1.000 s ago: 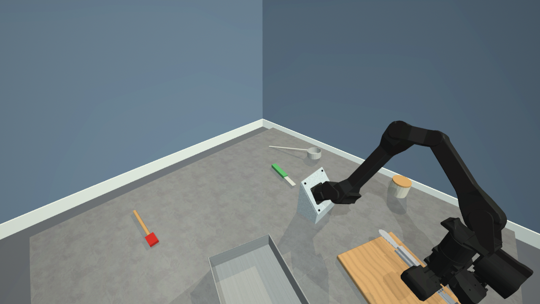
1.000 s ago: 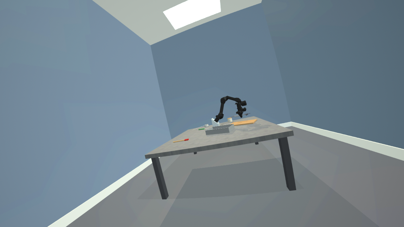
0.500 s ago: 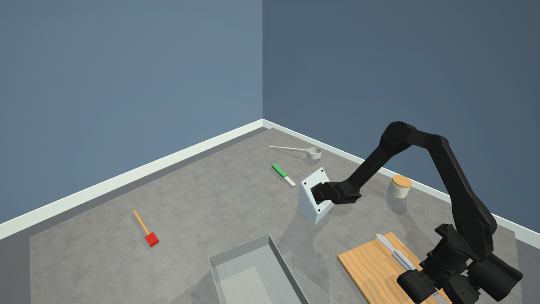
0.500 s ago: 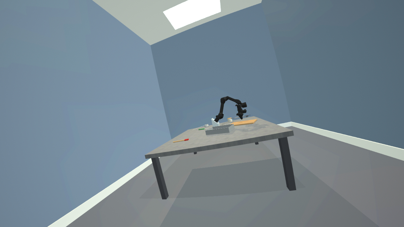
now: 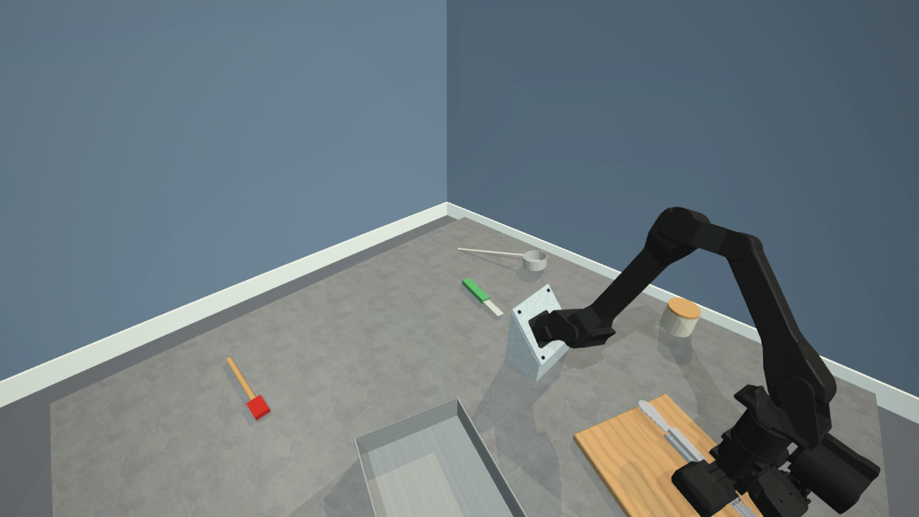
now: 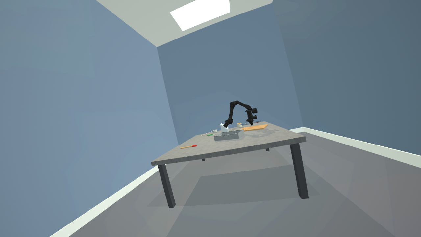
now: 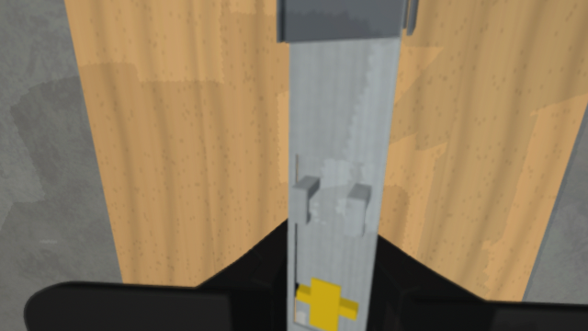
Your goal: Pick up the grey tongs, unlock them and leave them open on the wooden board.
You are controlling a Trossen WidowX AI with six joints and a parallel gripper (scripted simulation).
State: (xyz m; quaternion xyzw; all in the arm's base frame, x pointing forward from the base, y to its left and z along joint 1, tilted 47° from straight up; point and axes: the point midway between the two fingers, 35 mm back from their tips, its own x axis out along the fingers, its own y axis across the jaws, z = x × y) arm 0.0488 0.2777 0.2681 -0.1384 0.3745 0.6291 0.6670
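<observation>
The yellow lock piece lies 4 cm above my gripper tip. Round my gripper tip: wooden lid: 43 cm behind, 21 cm to the right, 1 cm below; then roasting tin: 32 cm ahead, 27 cm to the right, 2 cm below; then wooden board: 1 cm to the right, 4 cm below.
</observation>
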